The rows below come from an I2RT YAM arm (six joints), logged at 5 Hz.
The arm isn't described. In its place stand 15 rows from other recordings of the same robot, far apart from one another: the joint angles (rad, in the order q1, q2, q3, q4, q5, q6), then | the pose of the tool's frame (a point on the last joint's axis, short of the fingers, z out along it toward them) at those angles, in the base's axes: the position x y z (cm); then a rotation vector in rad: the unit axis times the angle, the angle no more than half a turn.
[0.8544, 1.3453, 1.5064, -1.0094, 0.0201, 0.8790] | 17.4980, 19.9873, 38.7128, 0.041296, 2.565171, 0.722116
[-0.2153, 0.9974, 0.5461, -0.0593, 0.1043, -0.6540] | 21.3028, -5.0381, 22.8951, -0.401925, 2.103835, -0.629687
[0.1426, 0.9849, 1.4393, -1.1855, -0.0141, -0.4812] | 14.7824, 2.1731, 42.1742, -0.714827, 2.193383, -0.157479
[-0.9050, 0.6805, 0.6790, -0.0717, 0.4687, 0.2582] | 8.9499, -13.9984, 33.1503, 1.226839, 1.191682, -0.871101
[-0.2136, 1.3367, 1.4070, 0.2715, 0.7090, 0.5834] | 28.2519, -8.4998, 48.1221, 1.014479, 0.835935, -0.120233
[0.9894, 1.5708, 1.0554, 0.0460, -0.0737, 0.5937] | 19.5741, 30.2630, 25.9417, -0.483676, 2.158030, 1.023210
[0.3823, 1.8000, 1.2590, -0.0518, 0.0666, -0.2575] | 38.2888, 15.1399, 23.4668, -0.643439, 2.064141, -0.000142
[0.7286, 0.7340, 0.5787, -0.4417, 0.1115, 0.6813] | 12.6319, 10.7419, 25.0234, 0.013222, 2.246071, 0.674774
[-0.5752, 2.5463, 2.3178, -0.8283, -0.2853, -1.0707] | 46.1902, -28.7524, 17.0298, -0.726357, 2.474854, -0.244870
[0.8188, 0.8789, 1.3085, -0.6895, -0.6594, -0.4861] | 8.5184, 12.3002, 44.7136, -1.463847, 1.138653, 0.833582
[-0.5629, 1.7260, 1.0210, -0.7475, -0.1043, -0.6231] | 25.5014, -15.6530, 15.2615, -0.099064, 2.983566, 0.030425
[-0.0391, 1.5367, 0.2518, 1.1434, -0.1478, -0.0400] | 24.5796, -0.4369, 14.3812, -0.110463, 1.707638, 0.067745
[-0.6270, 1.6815, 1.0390, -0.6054, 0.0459, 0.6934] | 25.4961, -18.6744, 17.3218, 1.735904, 2.218593, -0.049396
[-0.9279, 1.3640, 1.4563, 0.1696, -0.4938, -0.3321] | 19.6941, -23.4774, 48.1478, -0.026884, 1.378748, -0.739190
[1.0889, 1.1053, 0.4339, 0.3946, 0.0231, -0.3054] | 11.0135, 20.8801, 21.4030, -1.194511, 1.451957, 0.522237
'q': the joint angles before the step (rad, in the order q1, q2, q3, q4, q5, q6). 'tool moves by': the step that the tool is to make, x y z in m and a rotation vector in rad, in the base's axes. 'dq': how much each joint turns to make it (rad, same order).
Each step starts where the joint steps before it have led.
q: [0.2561 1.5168 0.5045 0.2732 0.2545 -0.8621]
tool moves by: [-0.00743 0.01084 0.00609 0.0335 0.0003 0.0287]
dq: [0.0460 -0.0424 -0.0044 -0.0381 -0.0090 0.0367]
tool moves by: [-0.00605 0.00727 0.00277 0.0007 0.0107 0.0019]
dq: [0.0369 -0.0248 0.0000 -0.0417 0.0229 0.0277]
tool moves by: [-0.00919 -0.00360 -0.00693 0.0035 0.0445 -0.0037]
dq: [-0.0031 -0.0153 -0.0306 -0.0291 -0.0122 0.0138]
